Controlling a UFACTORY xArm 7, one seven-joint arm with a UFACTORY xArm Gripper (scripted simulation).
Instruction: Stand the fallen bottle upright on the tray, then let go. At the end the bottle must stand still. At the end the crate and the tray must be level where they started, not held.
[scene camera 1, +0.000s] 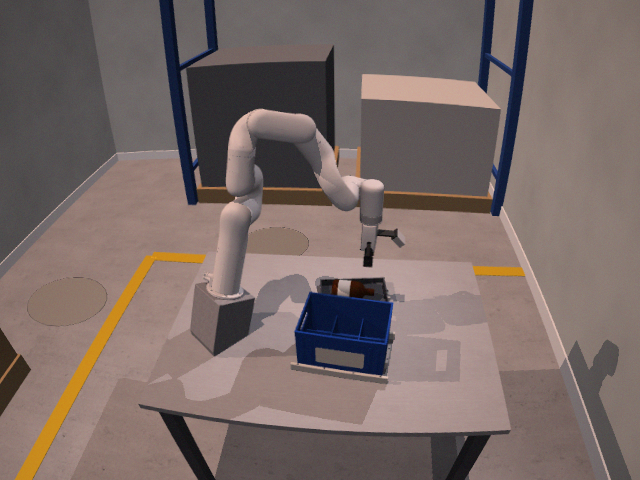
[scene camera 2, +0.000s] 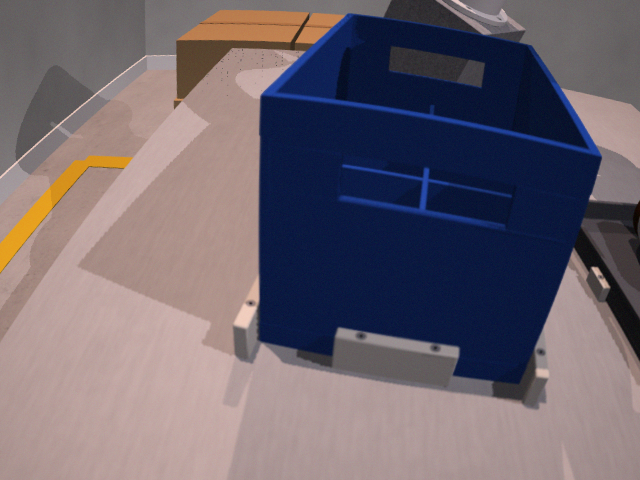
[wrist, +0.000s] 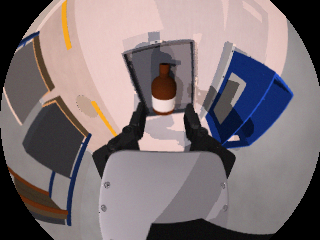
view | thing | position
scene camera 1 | my gripper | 368, 260
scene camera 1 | blue crate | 317, 343
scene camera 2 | blue crate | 428, 268
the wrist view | my gripper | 165, 110
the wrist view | bottle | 163, 88
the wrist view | blue crate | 249, 86
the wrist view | tray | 142, 64
